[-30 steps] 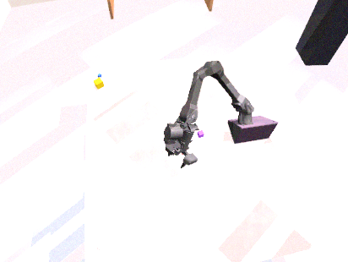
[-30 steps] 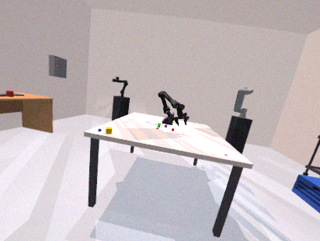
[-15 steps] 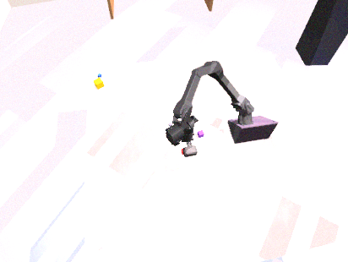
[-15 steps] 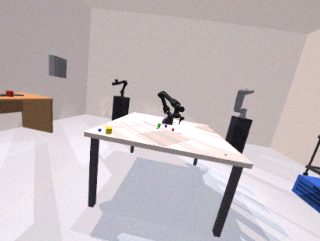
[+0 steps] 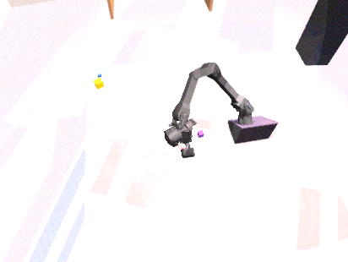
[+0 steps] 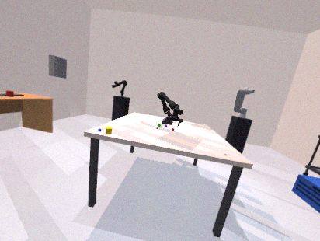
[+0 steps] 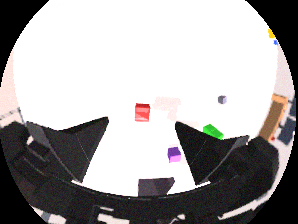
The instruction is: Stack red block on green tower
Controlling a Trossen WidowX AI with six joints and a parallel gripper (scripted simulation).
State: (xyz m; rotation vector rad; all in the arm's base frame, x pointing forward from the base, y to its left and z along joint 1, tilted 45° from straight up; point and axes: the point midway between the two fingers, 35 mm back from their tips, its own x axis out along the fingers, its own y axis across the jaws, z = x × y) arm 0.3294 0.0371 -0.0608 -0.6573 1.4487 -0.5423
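Right now my gripper tip is 40 mm above the red block. The rest, counted from my gripper tip: yellow block 520 mm to the right, 470 mm ahead, 30 mm below; purple block 100 mm behind, 90 mm to the right, 30 mm below.
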